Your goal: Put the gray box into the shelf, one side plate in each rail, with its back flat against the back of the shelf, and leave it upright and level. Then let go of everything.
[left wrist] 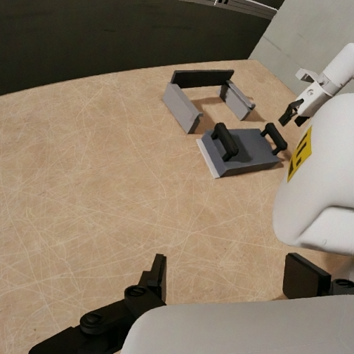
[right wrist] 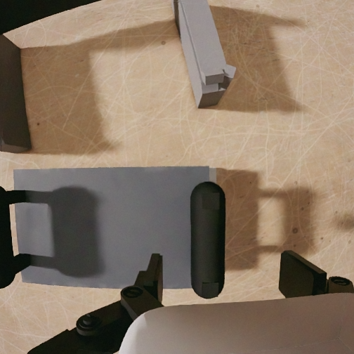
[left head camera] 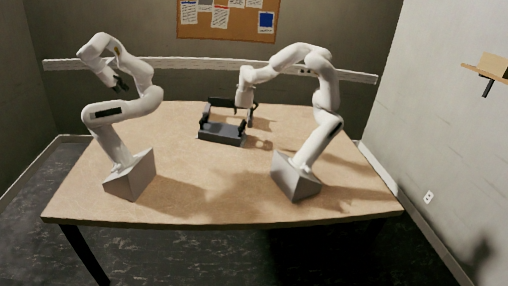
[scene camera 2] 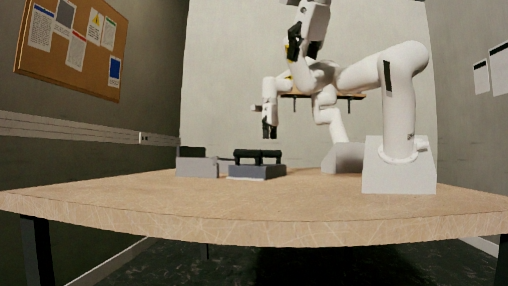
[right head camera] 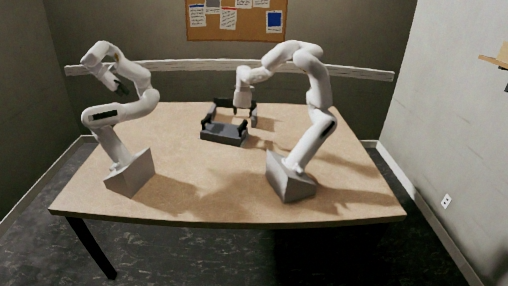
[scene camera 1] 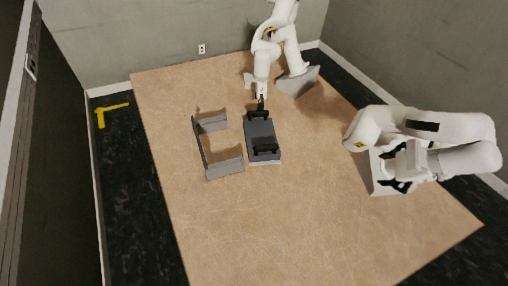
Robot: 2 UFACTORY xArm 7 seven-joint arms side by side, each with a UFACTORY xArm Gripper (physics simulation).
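Pixels of known places: left gripper, fingertip midpoint: point(left head camera: 123, 91) point(scene camera 2: 301, 59) point(right head camera: 125, 94) point(scene camera 1: 380, 169); right gripper, fingertip midpoint: point(left head camera: 243, 115) point(scene camera 2: 269, 139) point(right head camera: 242, 115) point(scene camera 1: 258, 103); left arm's base, origin of the base link: point(left head camera: 127, 165) point(scene camera 2: 398, 153) point(right head camera: 126, 163) point(scene camera 1: 392, 166); right arm's base, origin of the base link: point(left head camera: 298, 167) point(right head camera: 292, 167) point(scene camera 1: 297, 72).
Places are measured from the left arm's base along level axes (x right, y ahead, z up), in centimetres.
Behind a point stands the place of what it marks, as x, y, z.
Note:
The gray box point(left head camera: 221, 134) {38.1, 45.3, -5.5} point(right head camera: 223, 133) {38.5, 46.8, -5.5} point(scene camera 1: 259, 131) {40.8, 51.9, -5.5} point(scene camera 2: 257, 171) {23.9, 49.1, -7.6} point(left wrist: 250, 150) point(right wrist: 145, 225) lies flat on the table, outside the shelf and in front of its open side, with two black handles on top. The shelf point(left head camera: 221, 102) {31.9, 83.4, -1.5} point(scene camera 1: 200, 145) {32.3, 83.9, 1.9} point(scene camera 2: 196, 167) {21.4, 74.1, -6.8} point(left wrist: 202, 78) point(right wrist: 205, 55) has a dark back and two gray side rails. My right gripper point(scene camera 1: 260, 106) {49.7, 50.2, 6.1} point(scene camera 2: 269, 136) {49.7, 50.2, 6.1} point(right wrist: 222, 272) is open, pointing down above the box's right-hand handle in the right wrist view, not touching it. My left gripper point(left head camera: 120, 87) {-12.2, 27.9, 24.5} point(scene camera 1: 382, 169) {-12.2, 27.9, 24.5} point(scene camera 2: 301, 56) {-12.2, 27.9, 24.5} point(left wrist: 226, 274) is open and empty, high above the table and away from the box.
The table point(left head camera: 180, 165) {20.3, 18.4, -10.9} point(scene camera 1: 280, 220) {-7.0, 56.8, -10.9} carries both arm bases point(left head camera: 131, 175) {7.4, -9.4, 2.9} point(left head camera: 294, 177) {76.3, 2.6, 2.6}. The right arm reaches over toward the shelf's right side in the head views. A wall shelf point(left head camera: 487, 72) is at the far right, and a pinboard point(left head camera: 229, 27) hangs behind.

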